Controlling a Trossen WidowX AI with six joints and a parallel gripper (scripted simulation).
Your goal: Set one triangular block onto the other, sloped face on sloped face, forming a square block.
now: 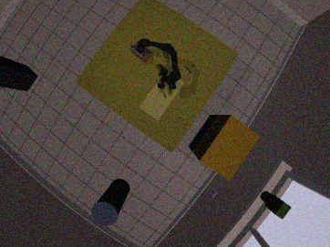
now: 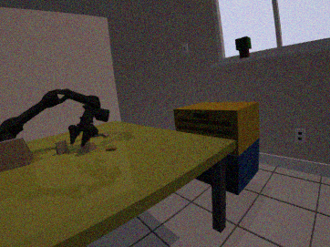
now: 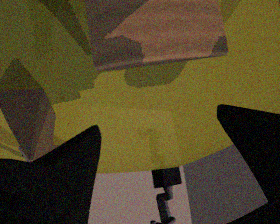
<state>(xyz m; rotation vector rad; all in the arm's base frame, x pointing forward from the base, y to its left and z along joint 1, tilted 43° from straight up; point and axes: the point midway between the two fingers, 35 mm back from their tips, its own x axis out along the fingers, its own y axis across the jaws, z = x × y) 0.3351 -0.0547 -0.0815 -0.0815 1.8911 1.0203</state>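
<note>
The brown piece lies 15 cm ahead of my gripper tip, 8 cm to the right of it and 4 cm below it.
</note>
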